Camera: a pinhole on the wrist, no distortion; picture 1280 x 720 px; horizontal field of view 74.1 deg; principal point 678.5 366.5 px. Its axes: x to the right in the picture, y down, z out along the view. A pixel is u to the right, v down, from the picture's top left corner.
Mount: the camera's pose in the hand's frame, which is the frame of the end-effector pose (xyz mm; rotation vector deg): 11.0 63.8 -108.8 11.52 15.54 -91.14
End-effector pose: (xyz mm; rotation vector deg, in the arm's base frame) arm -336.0 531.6 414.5 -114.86 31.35 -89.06
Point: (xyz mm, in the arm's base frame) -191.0 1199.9 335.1
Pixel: outside the picture
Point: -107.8 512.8 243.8
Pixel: 253 133
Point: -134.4 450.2 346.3
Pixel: 273 436
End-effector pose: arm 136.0 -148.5 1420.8 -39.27 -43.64 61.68
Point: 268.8 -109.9 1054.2
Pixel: behind the camera
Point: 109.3 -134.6 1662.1
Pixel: 1058 462
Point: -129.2 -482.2 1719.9
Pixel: outside the picture
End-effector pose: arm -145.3 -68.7 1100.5 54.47 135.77 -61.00
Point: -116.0 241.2 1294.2
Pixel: behind the camera
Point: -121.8 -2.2 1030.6
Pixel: 213 678
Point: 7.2 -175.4 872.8
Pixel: 95 213
